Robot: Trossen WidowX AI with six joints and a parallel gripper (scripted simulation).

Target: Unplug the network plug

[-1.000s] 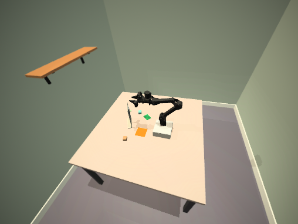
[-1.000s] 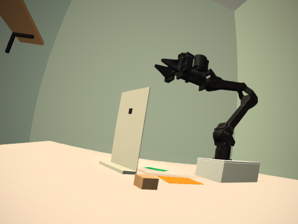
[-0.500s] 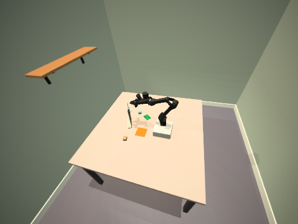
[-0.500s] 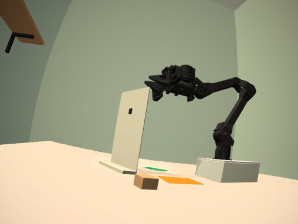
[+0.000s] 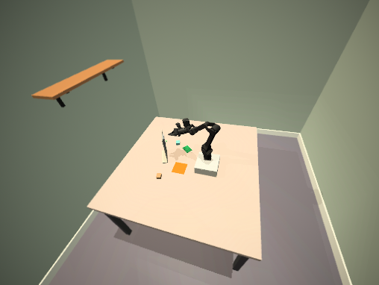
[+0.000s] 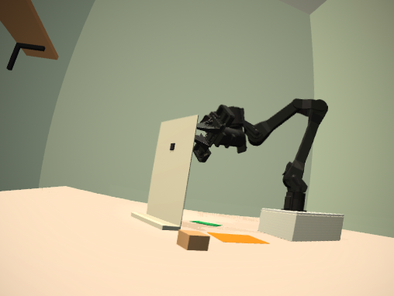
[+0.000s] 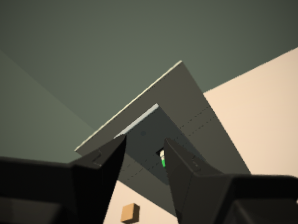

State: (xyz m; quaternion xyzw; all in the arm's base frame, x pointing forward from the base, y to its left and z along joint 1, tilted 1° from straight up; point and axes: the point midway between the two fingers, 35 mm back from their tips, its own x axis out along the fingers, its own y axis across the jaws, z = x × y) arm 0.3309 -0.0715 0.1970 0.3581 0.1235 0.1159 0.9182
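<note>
Right now my gripper tip is 40 mm short of the network plug, 20 mm to the right of it and 60 mm above it. The rest, counted from my gripper tip: beige panel 50 mm ahead, 30 mm to the left, 140 mm below; then cyan piece 20 mm behind, 170 mm to the right, 250 mm below; then orange square 110 mm behind, 160 mm to the left, 270 mm below.
</note>
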